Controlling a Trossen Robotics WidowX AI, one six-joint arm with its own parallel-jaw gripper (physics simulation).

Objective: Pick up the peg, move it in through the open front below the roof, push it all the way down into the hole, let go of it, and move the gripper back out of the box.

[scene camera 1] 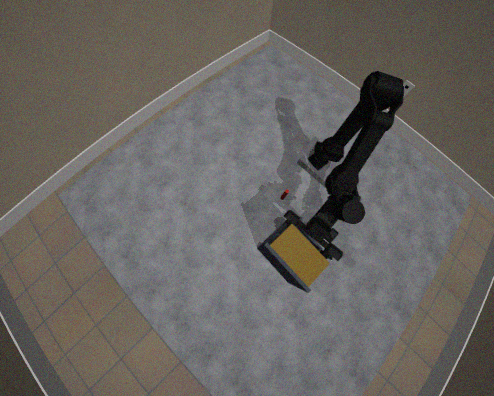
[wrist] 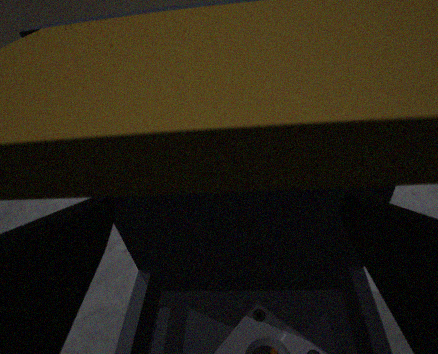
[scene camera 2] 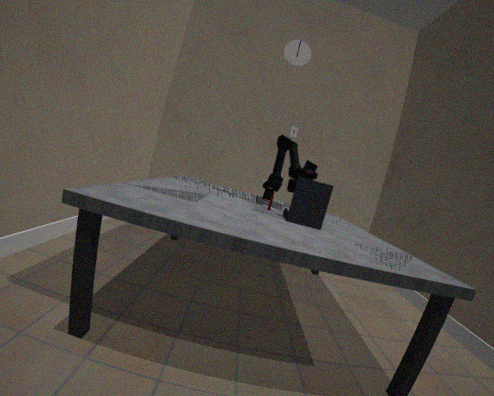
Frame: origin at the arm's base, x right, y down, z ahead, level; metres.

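Seen in the pictures: gripper, fingertip midpoint: [wrist: 229, 204]; arm's base, link origin: [scene camera 1: 318, 160] [scene camera 2: 267, 199].
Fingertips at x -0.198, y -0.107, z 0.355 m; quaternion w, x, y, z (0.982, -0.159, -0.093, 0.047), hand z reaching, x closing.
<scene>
Offsets run from my fingertips to a thing's top centre. "spot": to the spot under its first point. Level surfaces: height alone.
The red peg {dx +0.169, dy +0.060, dz -0.144 m} [scene camera 1: 285, 194] [scene camera 2: 270, 201] stands on the grey table {dy +0.140 m} [scene camera 1: 167, 177] [scene camera 2: 167, 204], a little way off the box's open front. The box has a yellow roof {dx +0.006, dy -0.062, dz -0.040 m} [scene camera 1: 299, 254] [wrist: 217, 70] and dark walls [scene camera 2: 308, 204]. My gripper [scene camera 1: 313, 235] [wrist: 229, 204] is open and empty. It sits right at the open front, with one finger on each side of the opening and just below the roof's edge. In the wrist view the light block with the hole {spot: dx +0.011, dy +0.102, dz -0.006 m} [wrist: 260, 331] lies on the box's floor, low in the picture.
The black arm [scene camera 1: 359, 149] [scene camera 2: 285, 157] rises behind the gripper, on the side away from the box. A thin grey strip [scene camera 1: 311, 173] lies on the table near the arm's base. The table's edges are far from the box.
</scene>
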